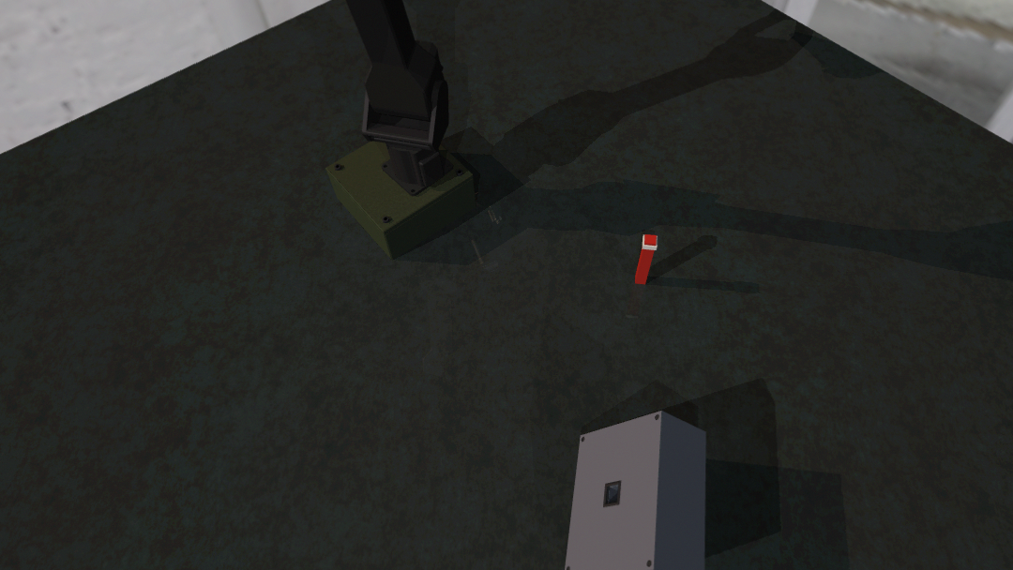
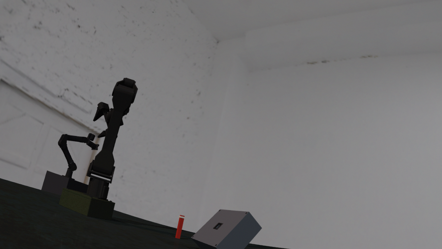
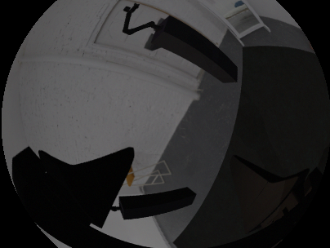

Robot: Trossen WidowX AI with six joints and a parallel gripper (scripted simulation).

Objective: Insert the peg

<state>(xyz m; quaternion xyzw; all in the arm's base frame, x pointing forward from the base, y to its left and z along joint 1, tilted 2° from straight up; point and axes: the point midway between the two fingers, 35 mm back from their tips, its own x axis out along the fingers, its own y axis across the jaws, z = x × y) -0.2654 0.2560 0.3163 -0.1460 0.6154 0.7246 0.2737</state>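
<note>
Right now my gripper tip is 57 cm short of the red peg, 14 cm to the left of it and 31 cm above it. From my gripper tip the other things lie so: sloped panel 74 cm ahead, 36 cm to the right, 31 cm below.
</note>
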